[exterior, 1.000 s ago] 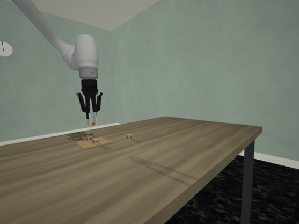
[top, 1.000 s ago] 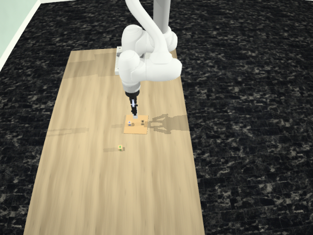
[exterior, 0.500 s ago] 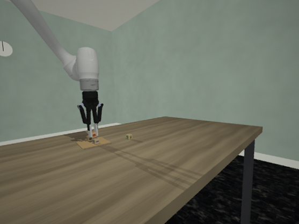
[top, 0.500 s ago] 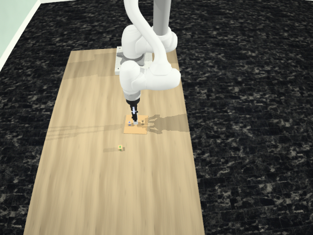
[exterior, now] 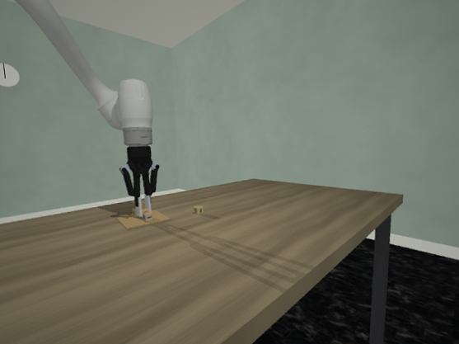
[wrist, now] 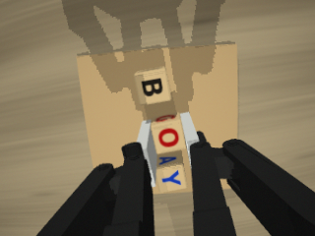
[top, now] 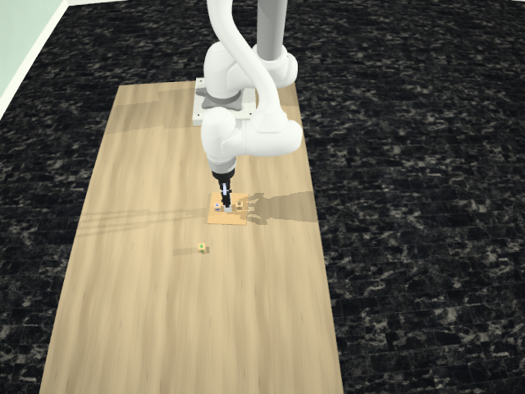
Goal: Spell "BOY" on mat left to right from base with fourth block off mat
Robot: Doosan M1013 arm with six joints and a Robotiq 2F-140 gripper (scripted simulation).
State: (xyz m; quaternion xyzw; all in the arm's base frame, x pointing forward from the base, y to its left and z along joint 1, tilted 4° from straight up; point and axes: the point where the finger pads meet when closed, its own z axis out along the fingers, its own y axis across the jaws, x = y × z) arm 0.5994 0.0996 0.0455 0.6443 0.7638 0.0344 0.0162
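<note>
Now: hand 50 mm above the tan square mat and 10 mm past it.
</note>
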